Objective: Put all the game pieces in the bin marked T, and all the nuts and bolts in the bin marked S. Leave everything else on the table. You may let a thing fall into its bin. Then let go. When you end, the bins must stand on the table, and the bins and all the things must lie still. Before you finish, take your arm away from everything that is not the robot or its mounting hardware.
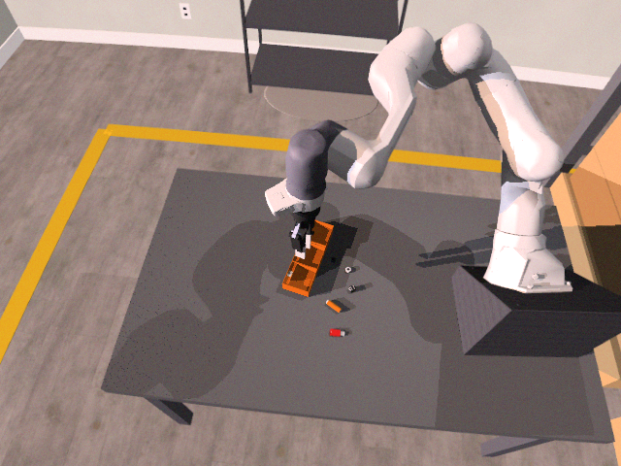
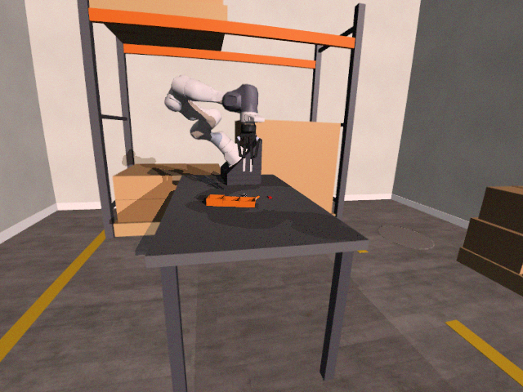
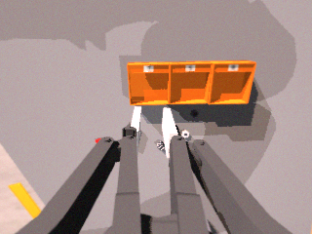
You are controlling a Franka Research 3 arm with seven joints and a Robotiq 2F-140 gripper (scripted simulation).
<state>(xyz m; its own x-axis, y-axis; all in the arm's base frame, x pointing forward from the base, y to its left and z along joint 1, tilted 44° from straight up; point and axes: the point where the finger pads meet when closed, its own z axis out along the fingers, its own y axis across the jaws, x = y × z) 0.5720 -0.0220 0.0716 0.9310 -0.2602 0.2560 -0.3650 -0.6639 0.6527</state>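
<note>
Right now my hand is 210 mm above the dark nut, 100 mm past it and 80 mm to the left of it. Also, from my hand: orange bin tray (200 mm below, 80 mm to the right, 20 mm behind); then grey nut (210 mm below, 140 mm behind, 40 mm to the right); then orange cylinder (210 mm below, 100 mm behind, 80 mm to the left).
</note>
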